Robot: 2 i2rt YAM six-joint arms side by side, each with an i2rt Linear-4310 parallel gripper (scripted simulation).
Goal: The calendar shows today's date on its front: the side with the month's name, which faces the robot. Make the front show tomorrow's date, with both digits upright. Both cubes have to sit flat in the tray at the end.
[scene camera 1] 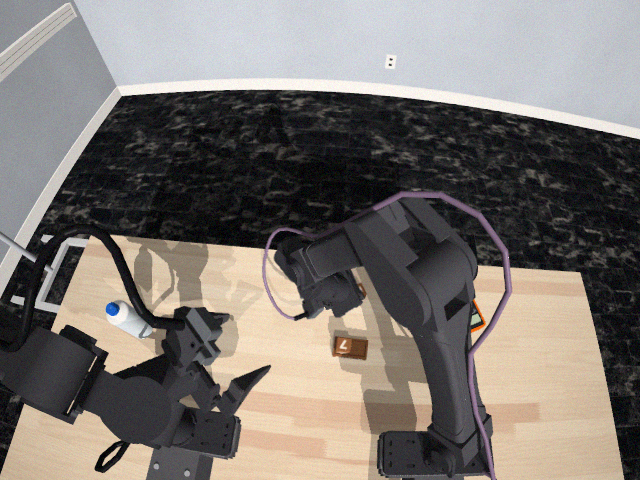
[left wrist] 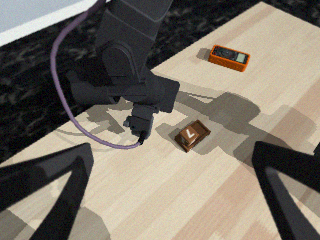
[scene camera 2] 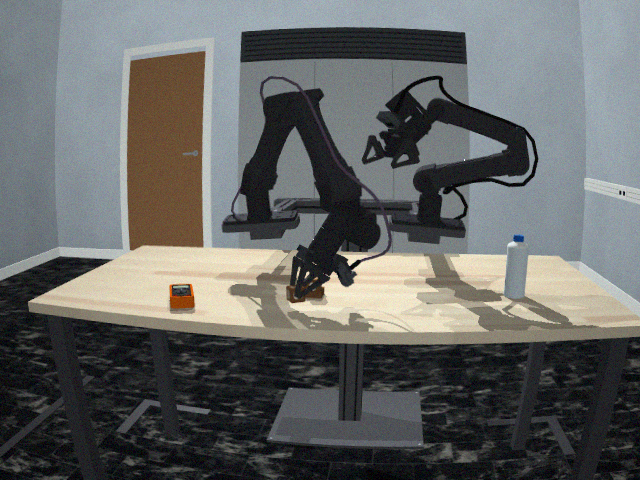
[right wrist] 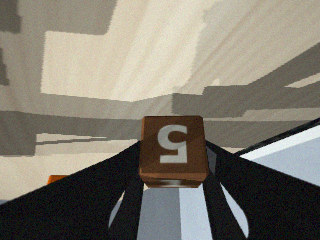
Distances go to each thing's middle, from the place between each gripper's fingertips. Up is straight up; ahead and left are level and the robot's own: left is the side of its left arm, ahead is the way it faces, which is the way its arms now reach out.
Labels:
My right hand [scene camera 2: 294, 295] is right at the cube [right wrist: 173, 154].
Right now the cube is 27 cm below my left hand [scene camera 1: 248, 341], 20 cm ahead of it and 17 cm to the right of it.

